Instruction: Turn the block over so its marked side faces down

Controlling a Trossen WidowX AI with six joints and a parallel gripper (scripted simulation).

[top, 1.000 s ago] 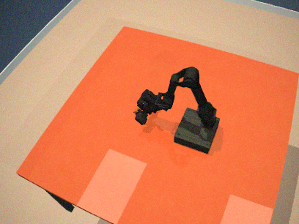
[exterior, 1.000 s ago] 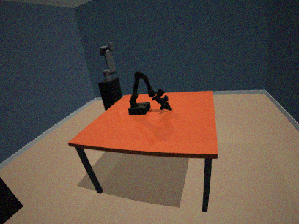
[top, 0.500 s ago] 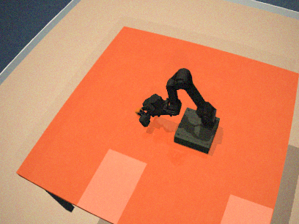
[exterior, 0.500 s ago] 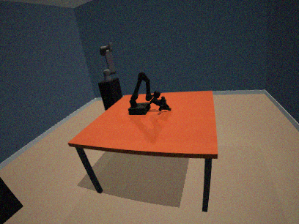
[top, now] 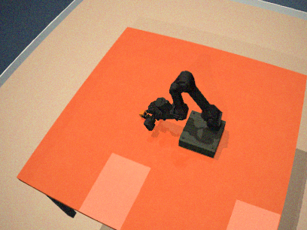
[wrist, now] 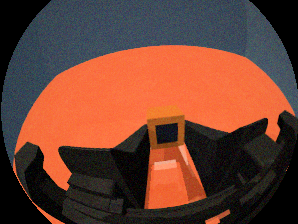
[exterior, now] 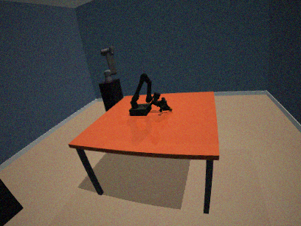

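My gripper tip is 10 mm past the orange block.
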